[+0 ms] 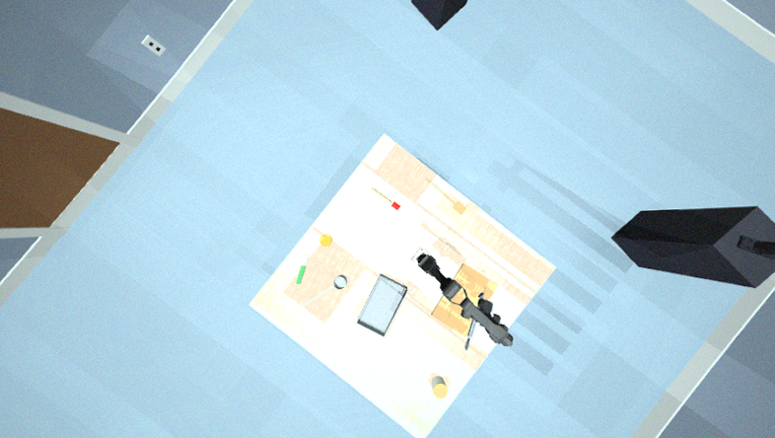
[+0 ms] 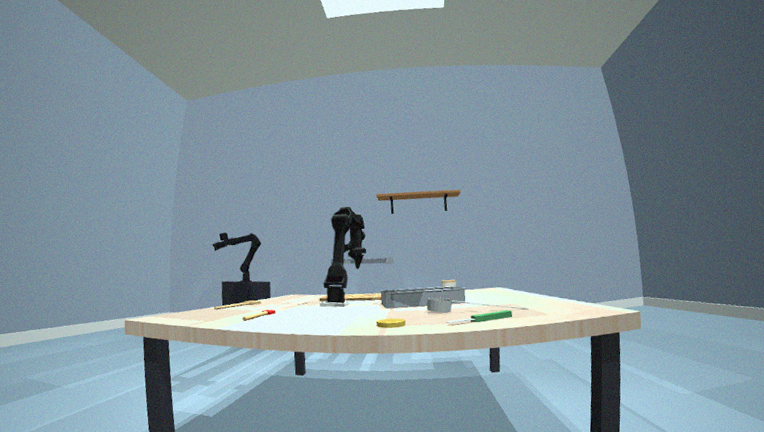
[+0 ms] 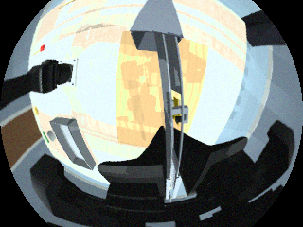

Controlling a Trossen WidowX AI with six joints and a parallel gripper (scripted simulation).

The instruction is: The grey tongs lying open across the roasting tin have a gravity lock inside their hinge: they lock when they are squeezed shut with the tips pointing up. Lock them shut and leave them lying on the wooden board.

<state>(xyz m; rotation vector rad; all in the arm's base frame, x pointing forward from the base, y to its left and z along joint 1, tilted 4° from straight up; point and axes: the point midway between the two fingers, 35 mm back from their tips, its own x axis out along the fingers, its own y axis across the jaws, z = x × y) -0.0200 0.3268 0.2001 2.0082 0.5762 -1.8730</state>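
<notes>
The wooden board is 150 mm below my gripper tip. Also, from my gripper tip: green-handled tool 790 mm to the right, 580 mm ahead, 150 mm below; then red-tipped stick 730 mm to the right, 150 mm below, 70 mm behind; then roasting tin 370 mm ahead, 310 mm to the right, 130 mm below.
</notes>
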